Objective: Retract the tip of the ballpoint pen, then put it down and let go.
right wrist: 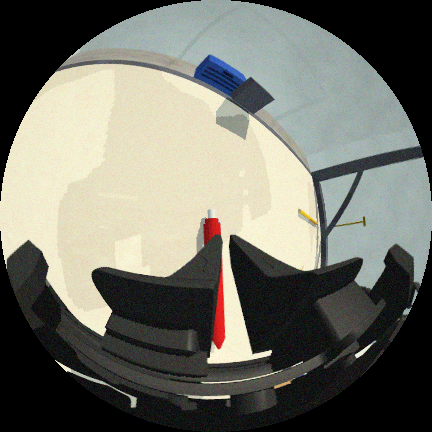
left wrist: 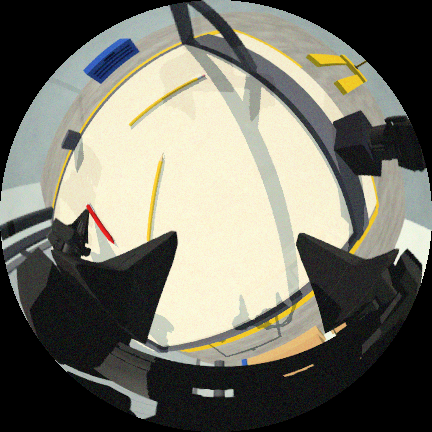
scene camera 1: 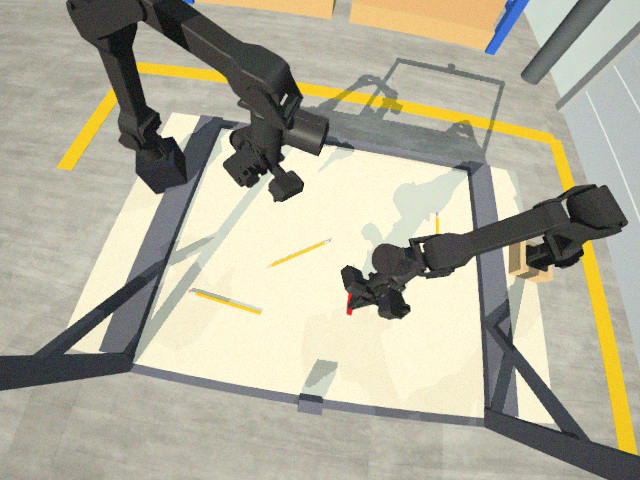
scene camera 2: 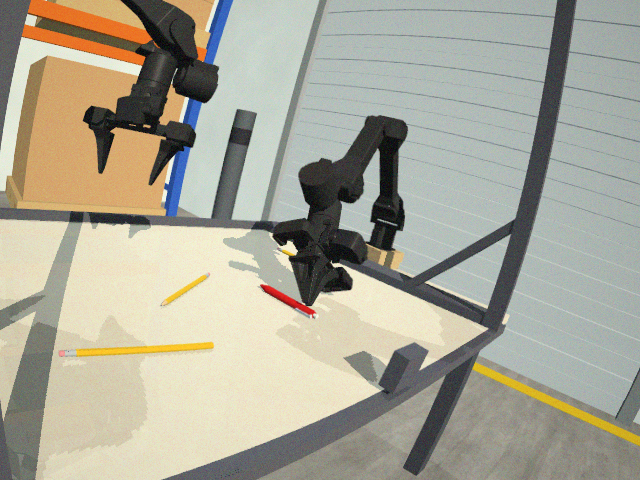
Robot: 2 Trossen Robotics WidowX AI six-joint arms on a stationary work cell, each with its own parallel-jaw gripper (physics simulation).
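Seen in the pictures: left gripper, between the fingertips: [left wrist: 240,238] [scene camera 1: 264,187] [scene camera 2: 124,179]; right gripper, between the fingertips: [right wrist: 224,240] [left wrist: 87,209] [scene camera 1: 349,307] [scene camera 2: 307,304]; left arm's base, origin of its link: [left wrist: 373,142] [scene camera 1: 154,153]; right arm's base, origin of its link: [scene camera 1: 536,258] [scene camera 2: 380,246].
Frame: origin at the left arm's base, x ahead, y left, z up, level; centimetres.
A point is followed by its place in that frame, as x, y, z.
Note:
The red ballpoint pen [scene camera 1: 349,311] @(39.5, -51.0, -9.4) [scene camera 2: 281,297] @(41.3, -45.3, -9.8) [left wrist: 101,225] @(41.6, -44.8, -9.8) [right wrist: 212,229] @(39.9, -51.2, -9.5) lies flat on the tabletop [scene camera 1: 392,361] @(46.2, -65.1, -10.6) [scene camera 2: 248,392] @(12.8, -53.3, -10.6). In the right wrist view its white button end points up the picture, and its pointed end shows low in the gap between the fingers. I cannot tell whether the writing tip is out. My right gripper [scene camera 1: 353,306] @(39.7, -50.2, -8.9) [scene camera 2: 309,302] @(39.7, -50.2, -8.9) [left wrist: 87,209] @(39.7, -50.2, -8.9) [right wrist: 224,240] @(39.7, -50.2, -8.9) is shut and holds nothing, its fingertips right at the pen near the button end. My left gripper [scene camera 1: 266,180] @(26.3, -20.4, 4.3) [scene camera 2: 125,178] @(26.3, -20.4, 4.3) [left wrist: 240,238] @(26.3, -20.4, 4.3) is open and empty, high above the table, away from the pen.
One yellow pencil [scene camera 1: 299,253] @(31.3, -33.1, -10.0) [scene camera 2: 185,290] @(29.9, -33.6, -10.2) [left wrist: 155,200] @(30.6, -32.8, -10.1) lies mid-table, another [scene camera 1: 227,302] @(11.1, -41.1, -10.0) [scene camera 2: 147,348] @(10.9, -41.3, -10.0) [left wrist: 165,99] @(10.7, -40.5, -10.3) lower left in scene camera 1. A third [scene camera 1: 437,223] @(73.0, -34.2, -10.1) [scene camera 2: 287,252] @(73.0, -34.0, -10.1) is partly hidden by the right arm. A dark block [scene camera 1: 310,404] @(25.0, -67.1, -5.0) [scene camera 2: 403,366] @(22.3, -67.2, -6.2) stands at the table edge.

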